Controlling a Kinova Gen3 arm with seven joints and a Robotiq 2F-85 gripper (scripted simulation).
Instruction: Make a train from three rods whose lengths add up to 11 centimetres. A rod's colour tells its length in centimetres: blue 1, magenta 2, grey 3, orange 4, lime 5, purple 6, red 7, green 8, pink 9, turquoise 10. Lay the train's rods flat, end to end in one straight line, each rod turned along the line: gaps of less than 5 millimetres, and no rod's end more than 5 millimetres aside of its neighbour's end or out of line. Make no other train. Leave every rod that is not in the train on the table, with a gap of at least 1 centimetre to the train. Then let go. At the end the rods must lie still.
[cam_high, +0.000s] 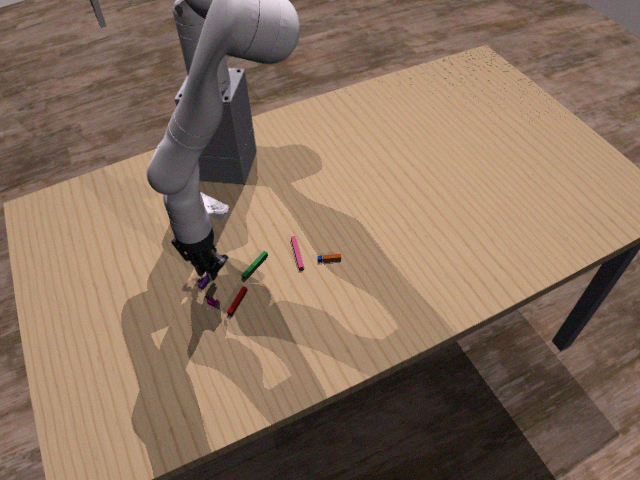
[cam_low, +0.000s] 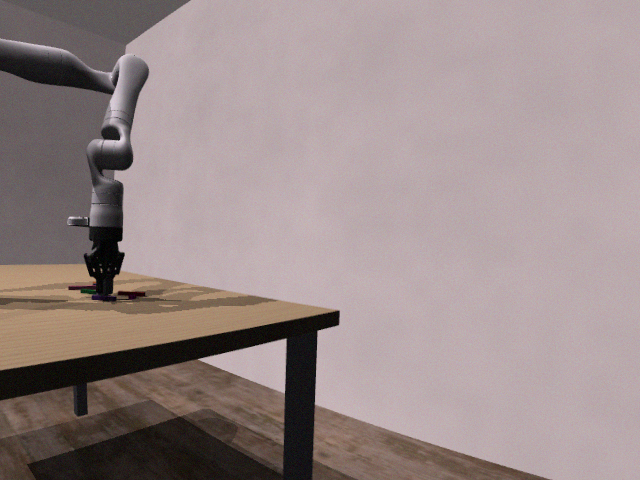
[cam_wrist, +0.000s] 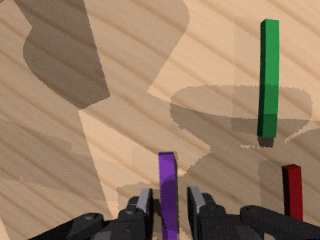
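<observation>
My hand is 30 mm above the purple rod. Also, from my hand: short magenta rod: 60 mm ahead, 30 mm to the right, 30 mm below; red rod: 90 mm ahead, 30 mm below, 20 mm to the left; green rod: 100 mm to the left, 40 mm ahead, 30 mm below.
</observation>
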